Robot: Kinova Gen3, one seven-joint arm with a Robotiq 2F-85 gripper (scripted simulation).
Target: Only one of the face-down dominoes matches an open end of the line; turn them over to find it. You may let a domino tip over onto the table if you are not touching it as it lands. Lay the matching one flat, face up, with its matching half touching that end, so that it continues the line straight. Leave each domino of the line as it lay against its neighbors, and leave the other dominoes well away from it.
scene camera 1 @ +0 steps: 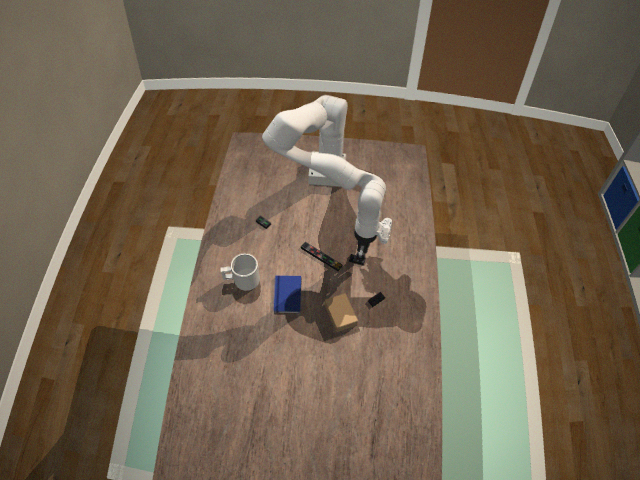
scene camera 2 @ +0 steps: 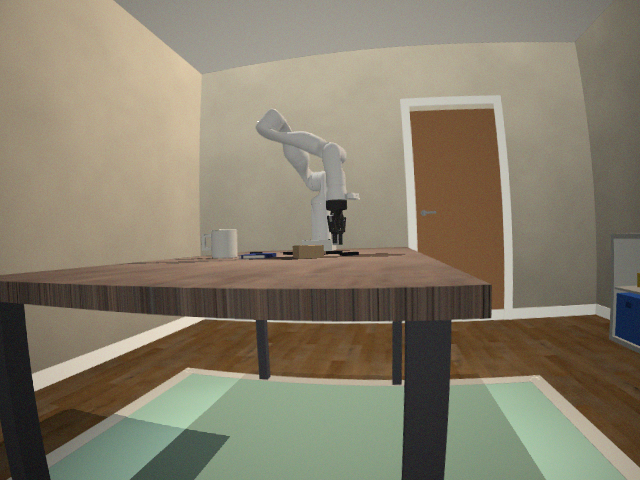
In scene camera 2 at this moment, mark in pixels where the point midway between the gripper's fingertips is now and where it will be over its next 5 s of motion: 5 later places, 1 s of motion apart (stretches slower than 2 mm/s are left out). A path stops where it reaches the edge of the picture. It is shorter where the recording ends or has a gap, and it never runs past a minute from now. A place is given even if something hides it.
My gripper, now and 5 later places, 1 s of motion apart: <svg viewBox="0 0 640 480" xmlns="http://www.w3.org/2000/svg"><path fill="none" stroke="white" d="M337 244L337 245L338 252L337 238L344 218L360 218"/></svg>
